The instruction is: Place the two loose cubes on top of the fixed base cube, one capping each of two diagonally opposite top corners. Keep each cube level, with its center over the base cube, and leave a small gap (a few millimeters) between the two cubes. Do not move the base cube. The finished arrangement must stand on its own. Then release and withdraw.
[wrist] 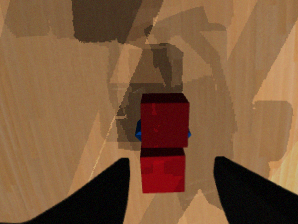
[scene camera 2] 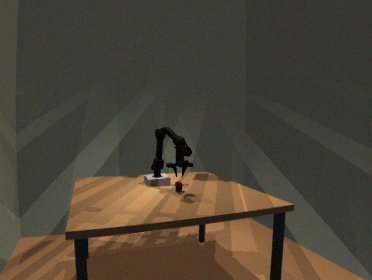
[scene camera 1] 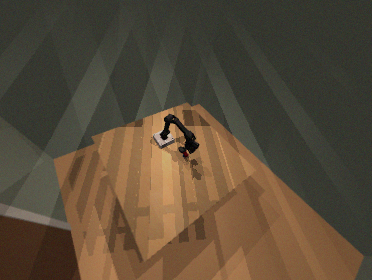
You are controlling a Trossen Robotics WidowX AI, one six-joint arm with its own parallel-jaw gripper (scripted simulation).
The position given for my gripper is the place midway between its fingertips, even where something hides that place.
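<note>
Red cube (wrist: 162, 169). Another red cube (wrist: 164, 116). My gripper (wrist: 171, 165).
</note>
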